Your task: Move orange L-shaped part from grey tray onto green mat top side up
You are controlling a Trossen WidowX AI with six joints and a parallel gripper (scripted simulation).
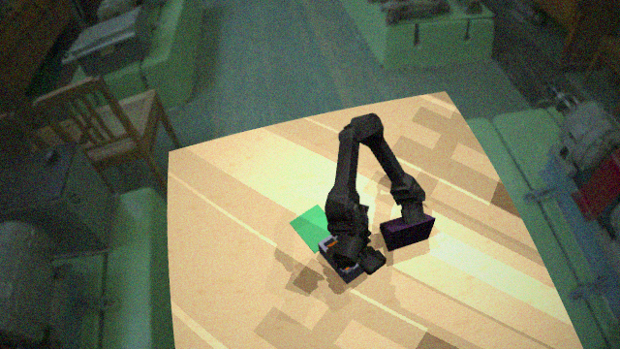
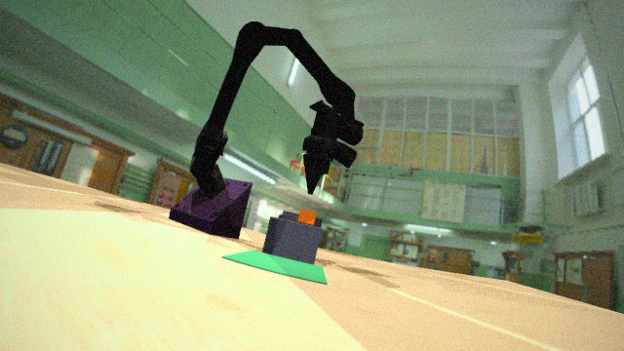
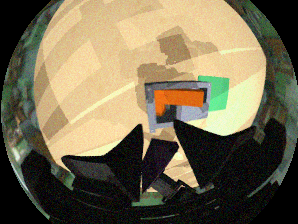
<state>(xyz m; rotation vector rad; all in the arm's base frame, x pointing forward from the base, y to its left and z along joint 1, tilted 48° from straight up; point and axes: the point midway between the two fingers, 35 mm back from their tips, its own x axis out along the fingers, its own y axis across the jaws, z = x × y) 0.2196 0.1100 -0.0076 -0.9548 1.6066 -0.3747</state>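
Right now the orange L-shaped part is 1 cm ahead of my gripper tip, 4 cm to the right of it and 10 cm below it. Round my gripper tip: green mat: 8 cm ahead, 21 cm to the right, 16 cm below.
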